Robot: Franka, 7 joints.
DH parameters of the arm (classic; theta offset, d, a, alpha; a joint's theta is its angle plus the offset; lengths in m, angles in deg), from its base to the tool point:
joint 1: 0 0.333 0 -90
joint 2: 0 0 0 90
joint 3: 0 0.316 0.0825 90
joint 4: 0 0 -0.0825 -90
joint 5: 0 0.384 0 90
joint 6: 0 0 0.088 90
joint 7: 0 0.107 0 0
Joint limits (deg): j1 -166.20..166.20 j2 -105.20..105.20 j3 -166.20..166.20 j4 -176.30..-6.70 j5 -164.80..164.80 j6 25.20..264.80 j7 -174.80..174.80
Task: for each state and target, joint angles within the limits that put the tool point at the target. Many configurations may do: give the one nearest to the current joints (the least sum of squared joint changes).
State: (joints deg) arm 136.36 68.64 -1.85 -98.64 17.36 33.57 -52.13
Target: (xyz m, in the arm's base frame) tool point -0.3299 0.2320 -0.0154
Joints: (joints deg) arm 138.42 73.78 -0.11 -87.20 19.76 41.45 -52.13
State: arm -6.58 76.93 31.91 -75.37 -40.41 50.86 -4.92
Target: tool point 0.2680 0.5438 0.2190
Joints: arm 25.16 65.27 60.57 -75.90 -33.97 57.01 -4.92
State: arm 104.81 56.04 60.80 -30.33 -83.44 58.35 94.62
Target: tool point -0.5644 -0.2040 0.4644
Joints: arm 153.57 50.31 84.66 -79.42 -62.43 46.64 94.62
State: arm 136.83 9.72 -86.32 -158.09 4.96 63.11 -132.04
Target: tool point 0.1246 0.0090 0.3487
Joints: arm 130.01 30.77 -107.82 -166.74 -16.20 31.64 -132.04
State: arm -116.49 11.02 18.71 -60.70 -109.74 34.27 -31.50
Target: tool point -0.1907 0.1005 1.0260
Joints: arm -130.14 -16.96 -16.91 -51.87 -110.06 46.63 -31.50
